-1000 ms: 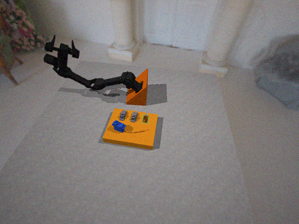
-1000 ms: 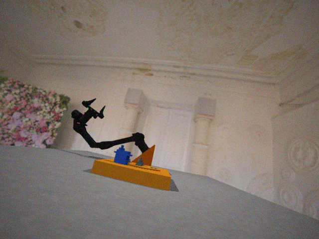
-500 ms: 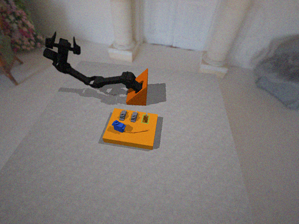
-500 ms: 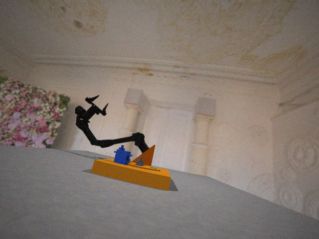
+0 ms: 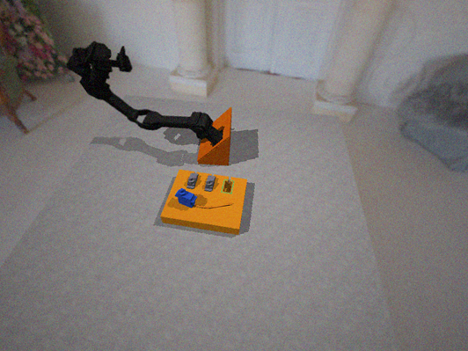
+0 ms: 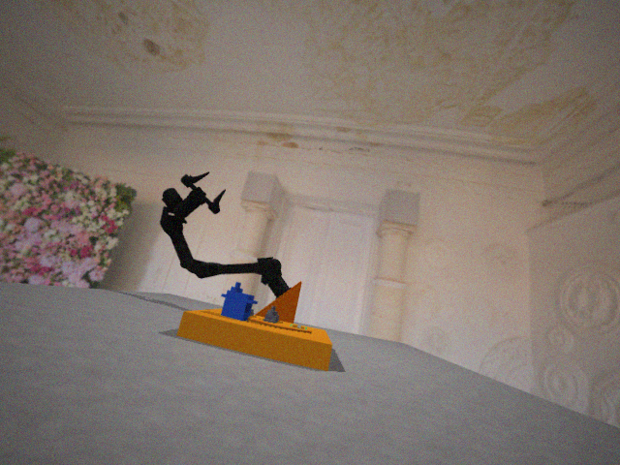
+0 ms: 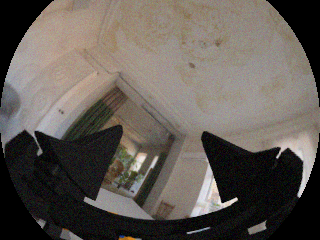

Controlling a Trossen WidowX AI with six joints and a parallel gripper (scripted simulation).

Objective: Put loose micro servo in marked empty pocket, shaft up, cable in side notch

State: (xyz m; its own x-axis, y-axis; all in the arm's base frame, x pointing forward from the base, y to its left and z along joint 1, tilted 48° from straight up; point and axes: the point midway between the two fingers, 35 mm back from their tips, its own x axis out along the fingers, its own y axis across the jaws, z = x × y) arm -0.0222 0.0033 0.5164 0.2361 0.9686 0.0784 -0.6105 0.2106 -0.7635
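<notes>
Right now my gripper tip is 330 mm short of the orange deck, 320 mm to the right of it and 480 mm above it.
</notes>
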